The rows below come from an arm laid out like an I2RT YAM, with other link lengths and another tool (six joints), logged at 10 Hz.
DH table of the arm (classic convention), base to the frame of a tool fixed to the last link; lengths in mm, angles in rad. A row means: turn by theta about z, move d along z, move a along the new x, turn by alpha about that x. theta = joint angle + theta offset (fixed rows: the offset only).
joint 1: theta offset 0, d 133.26, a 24.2, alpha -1.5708
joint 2: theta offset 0, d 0, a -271.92, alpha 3.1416
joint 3: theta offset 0.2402, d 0, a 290.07, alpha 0
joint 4: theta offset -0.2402, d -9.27, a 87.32, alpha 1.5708
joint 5: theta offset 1.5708, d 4.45, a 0, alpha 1.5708
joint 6: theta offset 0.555, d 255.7, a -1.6, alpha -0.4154
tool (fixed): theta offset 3.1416, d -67.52, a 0, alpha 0
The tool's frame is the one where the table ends.
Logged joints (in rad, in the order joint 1, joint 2, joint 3, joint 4, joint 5, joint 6), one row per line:
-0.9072, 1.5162, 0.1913, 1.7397, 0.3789, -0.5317
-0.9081, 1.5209, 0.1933, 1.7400, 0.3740, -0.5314
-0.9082, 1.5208, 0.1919, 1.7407, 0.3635, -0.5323
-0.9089, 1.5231, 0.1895, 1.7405, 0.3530, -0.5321
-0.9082, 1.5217, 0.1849, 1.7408, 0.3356, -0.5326
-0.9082, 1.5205, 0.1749, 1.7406, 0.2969, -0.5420
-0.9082, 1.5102, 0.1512, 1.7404, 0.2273, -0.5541
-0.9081, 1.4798, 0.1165, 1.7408, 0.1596, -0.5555
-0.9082, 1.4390, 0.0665, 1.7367, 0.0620, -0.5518
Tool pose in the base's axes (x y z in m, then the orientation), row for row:
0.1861, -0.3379, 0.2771, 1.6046, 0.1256, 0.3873
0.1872, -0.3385, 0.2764, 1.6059, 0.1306, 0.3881
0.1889, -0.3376, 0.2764, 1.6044, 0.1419, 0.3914
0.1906, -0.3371, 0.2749, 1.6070, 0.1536, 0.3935
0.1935, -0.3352, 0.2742, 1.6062, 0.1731, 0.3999
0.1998, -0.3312, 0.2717, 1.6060, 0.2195, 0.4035
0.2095, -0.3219, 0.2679, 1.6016, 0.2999, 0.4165
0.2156, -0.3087, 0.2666, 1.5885, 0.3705, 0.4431
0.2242, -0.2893, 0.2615, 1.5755, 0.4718, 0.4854
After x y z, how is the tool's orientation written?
As a rotation vector, in radians.
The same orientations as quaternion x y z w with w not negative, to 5 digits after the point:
0.71377, 0.05587, 0.17228, 0.67655
0.71416, 0.05808, 0.17259, 0.67588
0.71347, 0.06310, 0.17405, 0.67578
0.71421, 0.06827, 0.17488, 0.67429
0.71357, 0.07690, 0.17766, 0.67330
0.71285, 0.09743, 0.17910, 0.67103
0.70970, 0.13289, 0.18456, 0.66678
0.70302, 0.16397, 0.19610, 0.66364
0.69472, 0.20804, 0.21404, 0.65442

